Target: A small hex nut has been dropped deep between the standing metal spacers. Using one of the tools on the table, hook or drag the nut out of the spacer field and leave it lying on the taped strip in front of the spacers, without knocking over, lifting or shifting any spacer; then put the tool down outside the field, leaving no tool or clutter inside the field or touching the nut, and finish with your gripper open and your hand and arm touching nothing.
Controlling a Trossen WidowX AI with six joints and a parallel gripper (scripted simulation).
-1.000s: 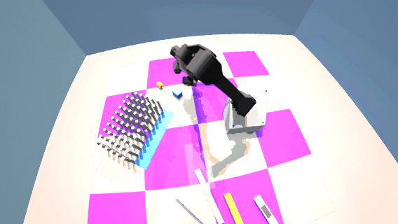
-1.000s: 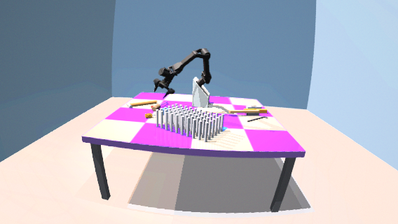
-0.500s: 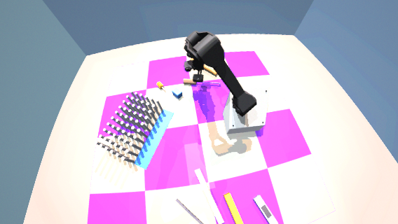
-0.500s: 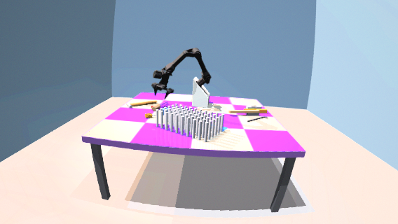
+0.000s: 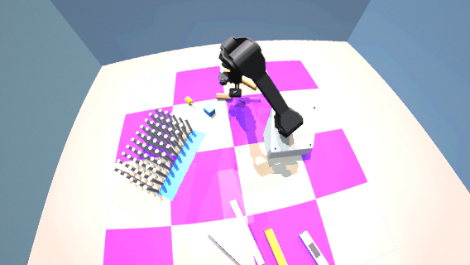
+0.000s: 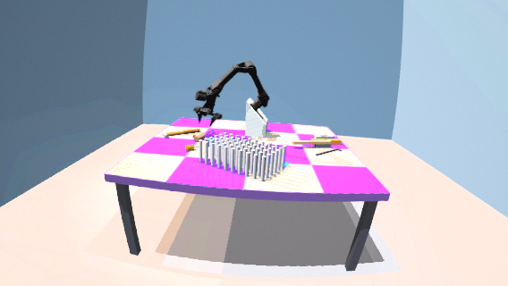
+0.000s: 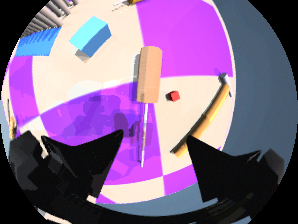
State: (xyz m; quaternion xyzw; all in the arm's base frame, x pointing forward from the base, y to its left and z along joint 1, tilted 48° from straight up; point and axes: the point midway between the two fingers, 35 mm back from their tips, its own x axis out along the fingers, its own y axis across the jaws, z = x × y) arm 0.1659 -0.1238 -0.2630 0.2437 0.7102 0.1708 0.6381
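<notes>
The hook tool is 3 cm behind my gripper tip, 1 cm to the left of it and 7 cm below it. The rest, counted from my gripper tip: red bead (3 cm ahead, 6 cm to the right, 7 cm below); then small screwdriver (28 cm ahead, 1 cm to the left, 7 cm below); then blue cube (16 cm ahead, 9 cm to the left, 6 cm below).
</notes>
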